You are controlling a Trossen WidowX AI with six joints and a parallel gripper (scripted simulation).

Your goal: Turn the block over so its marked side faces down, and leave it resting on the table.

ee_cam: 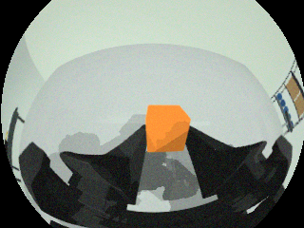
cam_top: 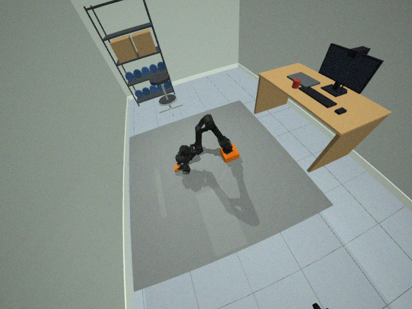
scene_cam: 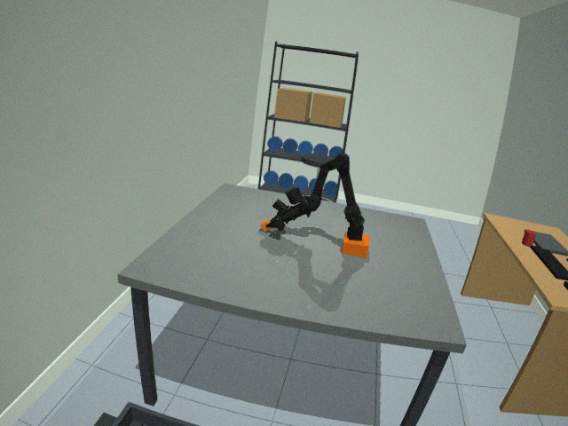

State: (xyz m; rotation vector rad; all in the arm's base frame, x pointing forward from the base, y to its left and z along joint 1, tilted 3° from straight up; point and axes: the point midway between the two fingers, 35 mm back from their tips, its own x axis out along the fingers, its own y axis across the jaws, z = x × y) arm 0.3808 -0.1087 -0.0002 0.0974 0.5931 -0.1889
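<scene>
Now: the orange block 1 cm below my gripper tip.
</scene>
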